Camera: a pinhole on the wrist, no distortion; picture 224 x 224 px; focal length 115.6 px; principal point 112.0 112.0 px. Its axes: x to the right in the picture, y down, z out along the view. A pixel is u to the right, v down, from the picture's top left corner.
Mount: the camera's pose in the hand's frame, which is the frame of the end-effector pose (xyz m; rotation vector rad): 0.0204 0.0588 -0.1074 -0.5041 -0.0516 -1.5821
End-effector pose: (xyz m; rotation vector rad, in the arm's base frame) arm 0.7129 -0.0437 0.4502 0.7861 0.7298 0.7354
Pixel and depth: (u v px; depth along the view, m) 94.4 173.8 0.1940
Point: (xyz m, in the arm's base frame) 0.7869 0.1556 0.5297
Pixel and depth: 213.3 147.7 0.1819
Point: 0.8675 0.0065 0.4329
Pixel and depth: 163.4 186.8 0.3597
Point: 1.0611 0.1632 0.4606
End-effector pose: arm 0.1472 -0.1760 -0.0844 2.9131 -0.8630 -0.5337
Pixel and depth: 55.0 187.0 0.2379
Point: 0.2014 -0.4988 -0.1447
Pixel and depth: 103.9 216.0 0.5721
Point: 0.4648 -0.7322 -0.4963
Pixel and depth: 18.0 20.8 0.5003
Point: -0.4638 -0.5859 -0.2084
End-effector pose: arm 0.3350 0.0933 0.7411 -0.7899 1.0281 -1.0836
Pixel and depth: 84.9 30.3 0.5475
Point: 0.8544 0.4103 0.5882
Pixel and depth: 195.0 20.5 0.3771
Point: 0.6830 0.2409 0.9597
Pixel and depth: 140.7 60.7 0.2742
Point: 0.5474 0.1444 0.7247
